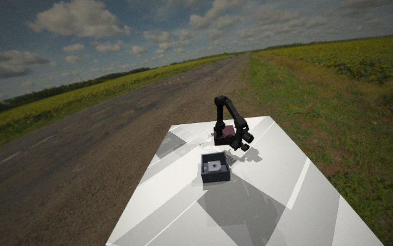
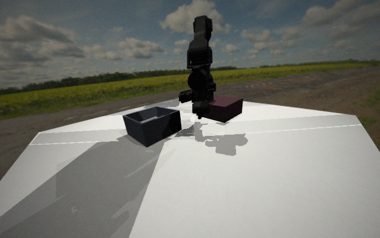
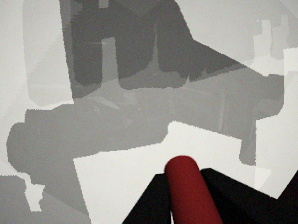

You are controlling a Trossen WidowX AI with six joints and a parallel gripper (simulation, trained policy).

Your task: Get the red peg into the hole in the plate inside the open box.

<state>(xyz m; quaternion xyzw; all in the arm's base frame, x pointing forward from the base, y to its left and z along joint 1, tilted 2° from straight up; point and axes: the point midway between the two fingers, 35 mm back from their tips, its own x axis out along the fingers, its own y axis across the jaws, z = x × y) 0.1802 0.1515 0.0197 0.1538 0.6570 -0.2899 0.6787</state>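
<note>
My gripper tip is now 17 cm short of the grey plate, 14 cm to the left of it and 2 cm above it. From my gripper tip the other things lie so: red peg 3 cm above, 1 cm to the left; dark box 17 cm ahead, 14 cm to the right, 4 cm below.
</note>
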